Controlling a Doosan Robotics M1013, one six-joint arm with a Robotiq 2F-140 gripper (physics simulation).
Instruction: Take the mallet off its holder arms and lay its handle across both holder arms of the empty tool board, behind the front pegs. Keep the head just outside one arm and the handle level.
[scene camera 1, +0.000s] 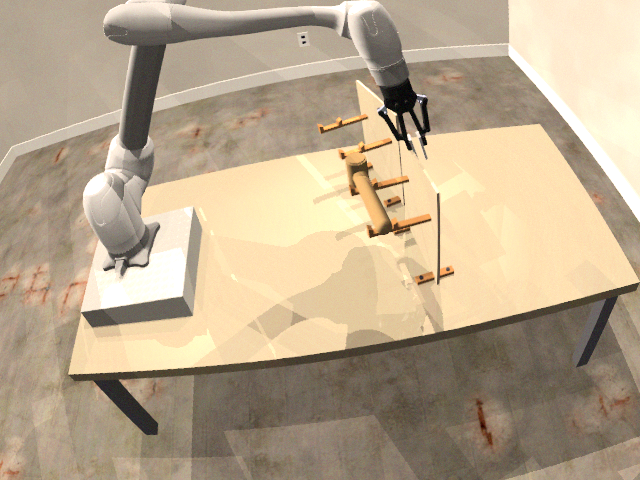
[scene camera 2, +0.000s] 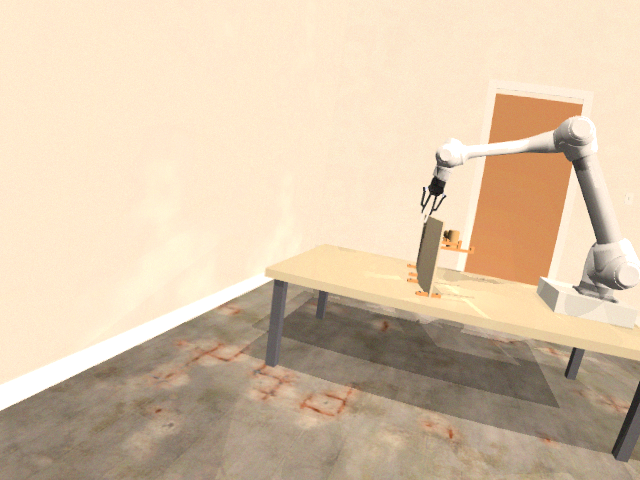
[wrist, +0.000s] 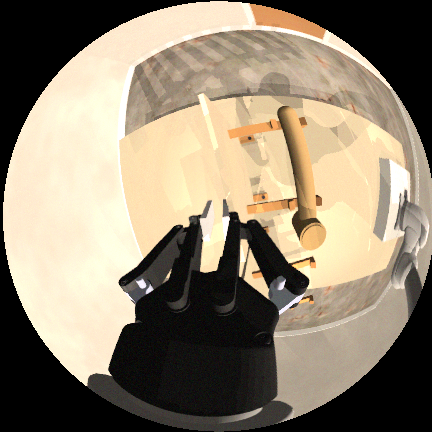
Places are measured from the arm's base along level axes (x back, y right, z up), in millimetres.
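Where they show: gripper, fingertip midpoint: (scene camera 1: 421, 157) (scene camera 2: 422, 221) (wrist: 218, 207); arm's base, origin of the base link: (scene camera 1: 131, 247) (scene camera 2: 594, 295) (wrist: 401, 213).
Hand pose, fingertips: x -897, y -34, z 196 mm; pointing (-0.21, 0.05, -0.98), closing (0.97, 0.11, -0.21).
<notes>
Each offset is from my fingertips to the centre of the thing. "spot": to the spot under its first point. Level surfaces: height alone.
The brown mallet @(dx +144, dy +66, dz -60 mm) (scene camera 1: 371, 201) (scene camera 2: 453, 236) (wrist: 302, 170) lies on two orange holder arms (scene camera 1: 413, 221) (wrist: 270, 205), its handle across both and its head outside the far arm in scene view 1. In that view, the empty tool board @(spot: dx +121, dy -301, dz +2 mm) (scene camera 1: 370, 103) stands farther back, with two bare holder arms (scene camera 1: 343, 124) that have front pegs; bare arms also show low in the wrist view (wrist: 285, 268). My gripper (scene camera 1: 418, 147) (scene camera 2: 425, 217) (wrist: 218, 207) points down near the boards' top edges, apart from the mallet. Its fingers are slightly apart, with no object between them.
The mallet's board (scene camera 1: 438, 232) (wrist: 210, 120) stands upright on orange feet @(spot: dx -11, dy +166, dz -266 mm) (scene camera 1: 434, 275) on the wooden table @(dz -287 mm) (scene camera 1: 268, 289) (scene camera 2: 361, 273). The arm's light block base (scene camera 1: 144, 273) (scene camera 2: 594, 310) is at the table's other end. A wall rises beyond the table.
</notes>
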